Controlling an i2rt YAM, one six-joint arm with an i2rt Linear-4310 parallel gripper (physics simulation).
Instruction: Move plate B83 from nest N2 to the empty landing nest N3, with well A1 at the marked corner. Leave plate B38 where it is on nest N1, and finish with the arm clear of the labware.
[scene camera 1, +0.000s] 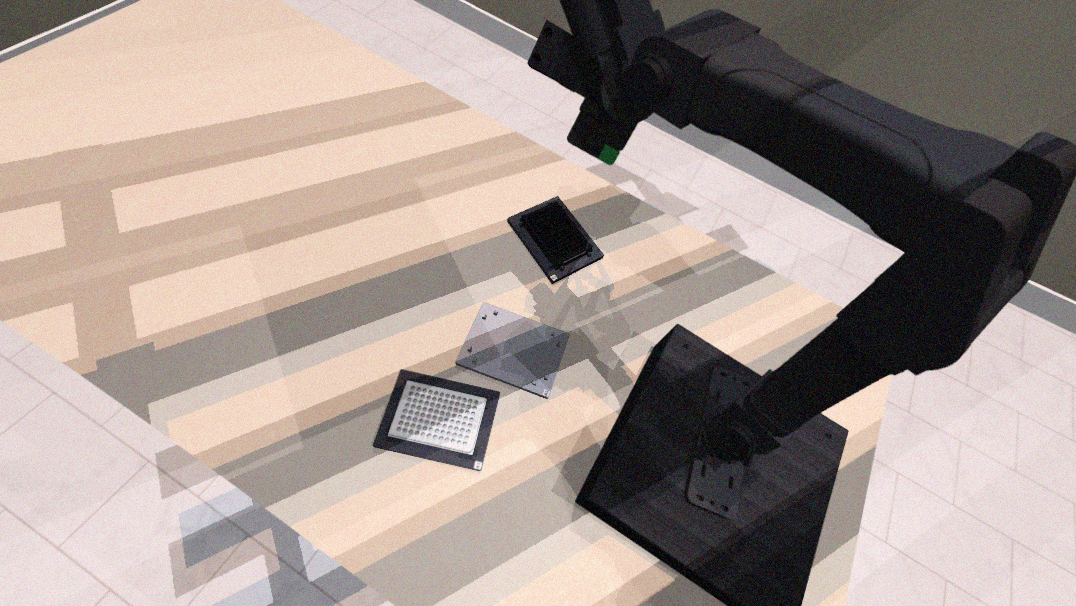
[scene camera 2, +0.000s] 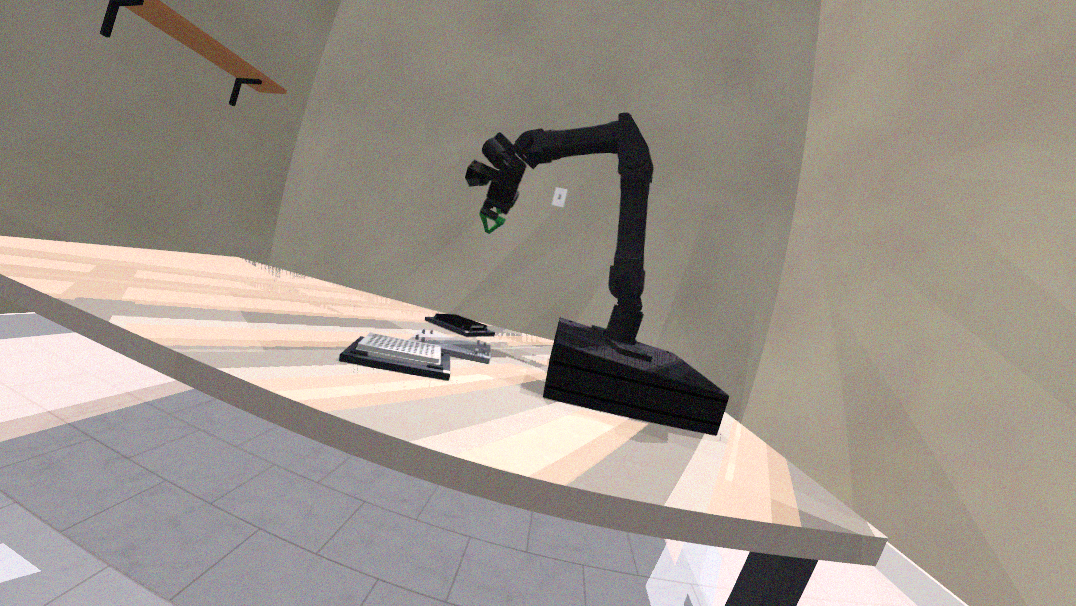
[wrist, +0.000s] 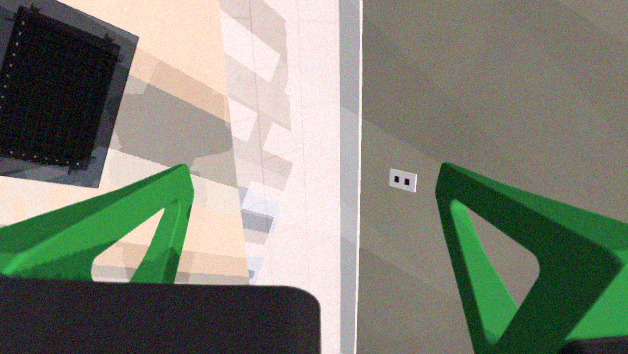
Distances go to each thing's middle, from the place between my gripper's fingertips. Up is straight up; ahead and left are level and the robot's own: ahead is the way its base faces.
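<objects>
The grey nest plate (scene camera 1: 521, 352) is there for me now, 20 mm ahead of my hand, 270 mm to the left of it and, measured from that same hand, 300 mm below.
</objects>
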